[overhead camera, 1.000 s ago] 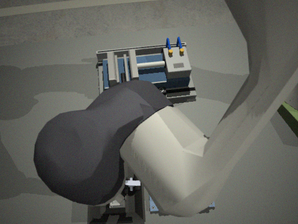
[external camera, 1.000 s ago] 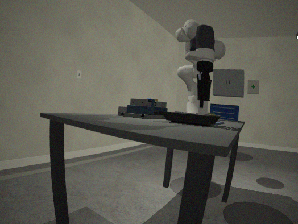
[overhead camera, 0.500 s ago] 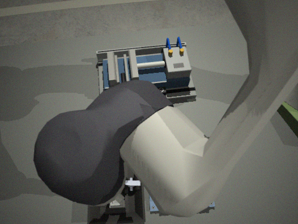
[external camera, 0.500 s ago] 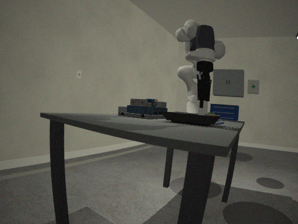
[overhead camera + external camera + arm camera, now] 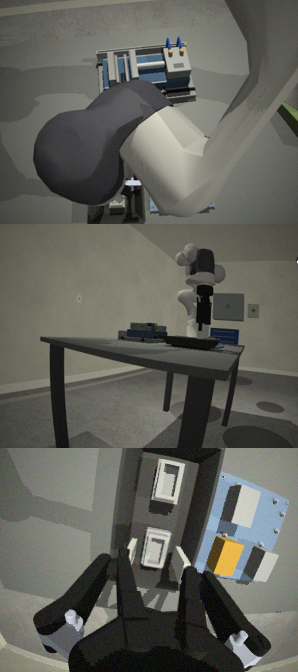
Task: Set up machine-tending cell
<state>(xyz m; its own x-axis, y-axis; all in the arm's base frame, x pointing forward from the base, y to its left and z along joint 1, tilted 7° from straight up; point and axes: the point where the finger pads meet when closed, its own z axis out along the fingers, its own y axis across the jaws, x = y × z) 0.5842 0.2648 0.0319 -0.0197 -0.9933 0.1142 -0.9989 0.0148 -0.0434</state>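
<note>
Now: hand 130 mm past the brass blank, 10 mm to the left of it and 40 mm above it. The rest, counted from my hand: work stop: 30 mm behind, 310 mm to the right, 20 mm above; moving jaw: 60 mm behind, 360 mm to the right, 10 mm above; fixed jaw: 360 mm to the right, 10 mm above.
</note>
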